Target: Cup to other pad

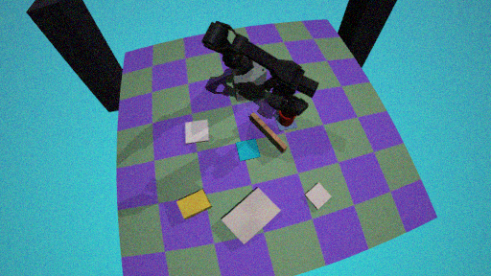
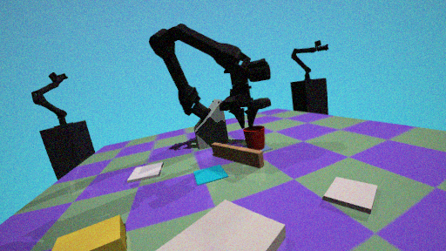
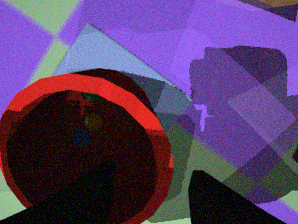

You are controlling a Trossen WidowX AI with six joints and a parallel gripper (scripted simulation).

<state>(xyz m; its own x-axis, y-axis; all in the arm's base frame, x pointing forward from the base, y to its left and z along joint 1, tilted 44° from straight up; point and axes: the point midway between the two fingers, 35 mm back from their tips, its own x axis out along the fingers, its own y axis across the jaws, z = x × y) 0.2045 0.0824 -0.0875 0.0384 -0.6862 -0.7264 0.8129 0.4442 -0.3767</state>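
Now: the red cup 3 cm below my gripper tip, 3 cm ahead of it and 2 cm to the left of it. Round my gripper tip: yellow marble: 6 cm below, 3 cm ahead, 2 cm to the left; then pale blue pad: 8 cm below, 3 cm ahead, 2 cm to the left; then wooden block: 8 cm ahead, 7 cm to the right, 6 cm below.
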